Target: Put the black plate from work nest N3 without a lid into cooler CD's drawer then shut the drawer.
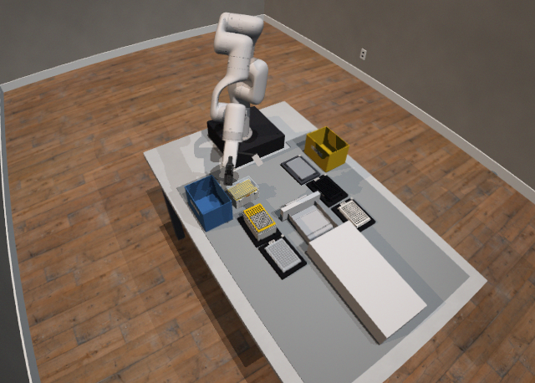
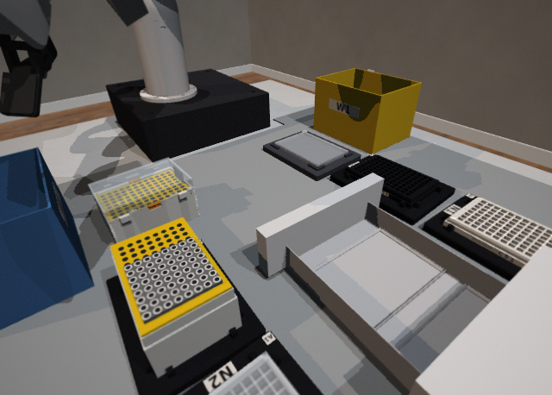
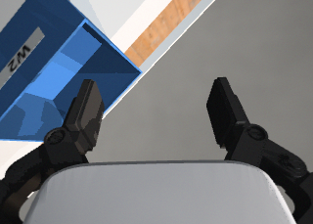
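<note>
Right now the black plate is 430 mm to the left of my hand, 220 mm below it and 180 mm ahead of it. Round my hand: blue bin (200 mm below, 90 mm behind, 40 mm to the right); clear lid (180 mm below, 120 mm to the left, 60 mm behind); yellow tip rack (180 mm below, 110 mm ahead, 50 mm to the left).
</note>
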